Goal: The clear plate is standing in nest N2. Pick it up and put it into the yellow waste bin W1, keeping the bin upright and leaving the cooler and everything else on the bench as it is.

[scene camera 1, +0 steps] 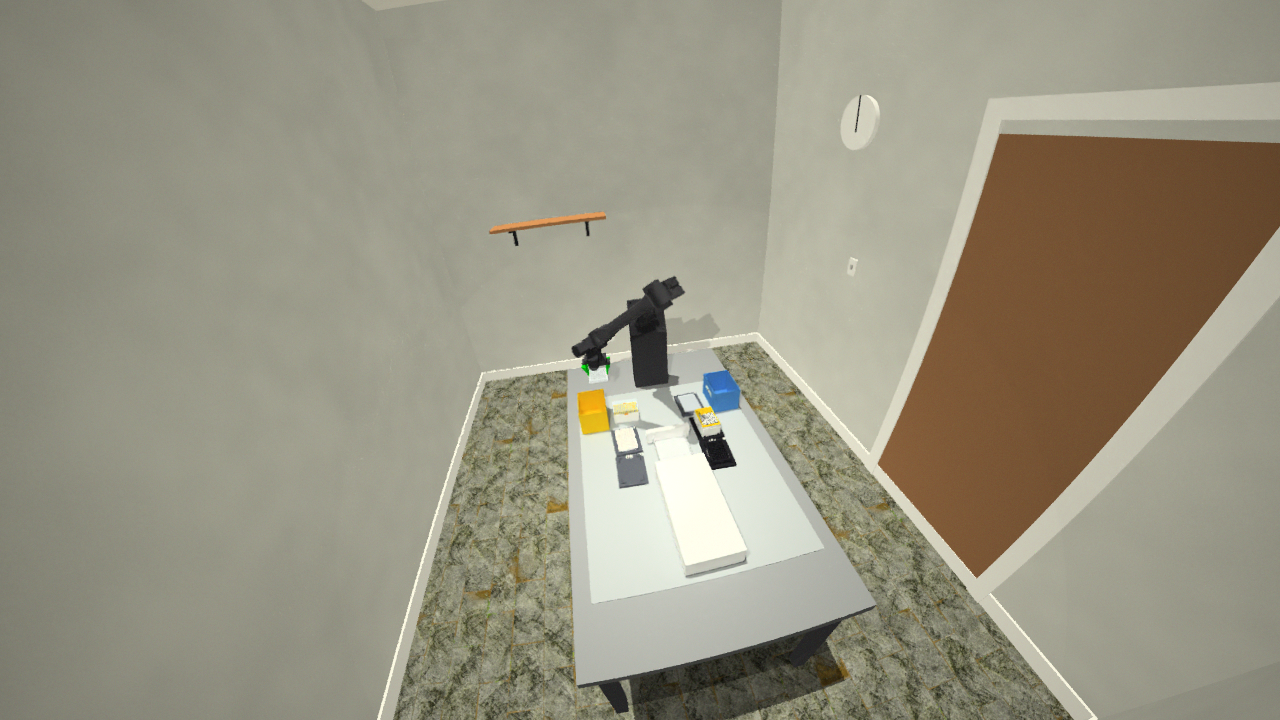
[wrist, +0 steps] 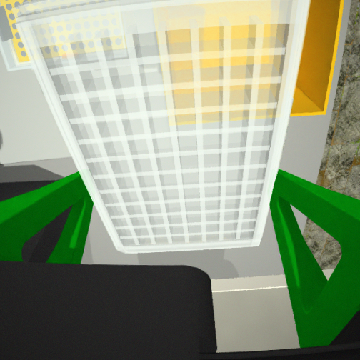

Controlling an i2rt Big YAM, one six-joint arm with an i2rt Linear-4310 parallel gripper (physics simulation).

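Places are measured from the arm's base along level axes (x ahead, y left, z up), in centimetres.
Pixels of known places: gripper, fingertip midpoint: (scene camera 1: 598, 374).
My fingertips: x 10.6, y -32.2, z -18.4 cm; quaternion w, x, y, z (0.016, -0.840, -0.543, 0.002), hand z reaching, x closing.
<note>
Behind a point stands the place of what it marks.
My gripper (scene camera 1: 596, 365) {x 10.6, y -32.2, z -18.4 cm} (wrist: 181, 179) is shut on the clear plate, its green fingers on the two long sides. The clear plate (scene camera 1: 597, 377) {x 15.4, y -34.2, z -16.4 cm} (wrist: 165, 155) shows a grid of wells and is held up in the air behind the bin, at the far left of the bench. The yellow waste bin W1 (scene camera 1: 592, 412) {x 9.3, y -38.0, z -40.5 cm} (wrist: 322, 60) stands upright at the bench's left edge; in the wrist view it shows at the upper right, partly through the plate. Its floor is mostly hidden. I cannot tell which nest is N2 or which object is the cooler.
A white box with a yellow top (scene camera 1: 625, 411) {x 24.6, y -26.0, z -34.2 cm} (wrist: 22, 35) stands right of the bin. Dark nests (scene camera 1: 631, 471) {x 54.6, y -38.6, z -39.5 cm} (scene camera 1: 718, 454) {x 67.0, y -3.1, z -38.5 cm}, a yellow-rimmed box (scene camera 1: 707, 420) {x 52.1, y 1.9, z -32.7 cm}, a blue bin (scene camera 1: 721, 391) {x 31.4, y 27.3, z -40.3 cm} and a long white block (scene camera 1: 700, 514) {x 90.1, y -29.4, z -32.3 cm} stand on the bench.
</note>
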